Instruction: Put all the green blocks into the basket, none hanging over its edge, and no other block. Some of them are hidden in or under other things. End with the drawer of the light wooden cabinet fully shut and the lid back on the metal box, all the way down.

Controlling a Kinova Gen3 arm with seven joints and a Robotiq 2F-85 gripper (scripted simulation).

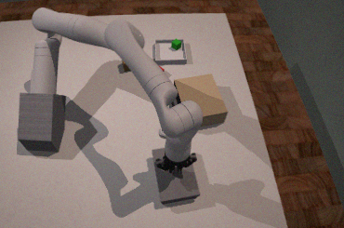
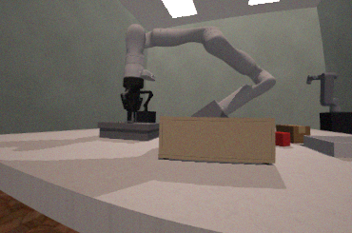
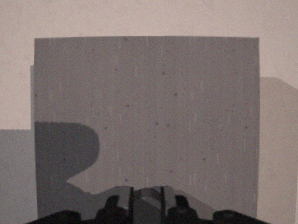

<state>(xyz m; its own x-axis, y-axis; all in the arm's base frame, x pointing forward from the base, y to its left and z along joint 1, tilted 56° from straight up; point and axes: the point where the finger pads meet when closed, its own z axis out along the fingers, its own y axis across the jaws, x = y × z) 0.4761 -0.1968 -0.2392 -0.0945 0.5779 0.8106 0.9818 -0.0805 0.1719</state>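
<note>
My hand is 5 cm above the metal box. Round my hand: cardboard box: 56 cm to the left, 13 cm behind, 4 cm below; then light wooden cabinet: 30 cm to the left, 12 cm ahead, 4 cm below; then red block: 49 cm to the left, 5 cm below, 2 cm behind.
</note>
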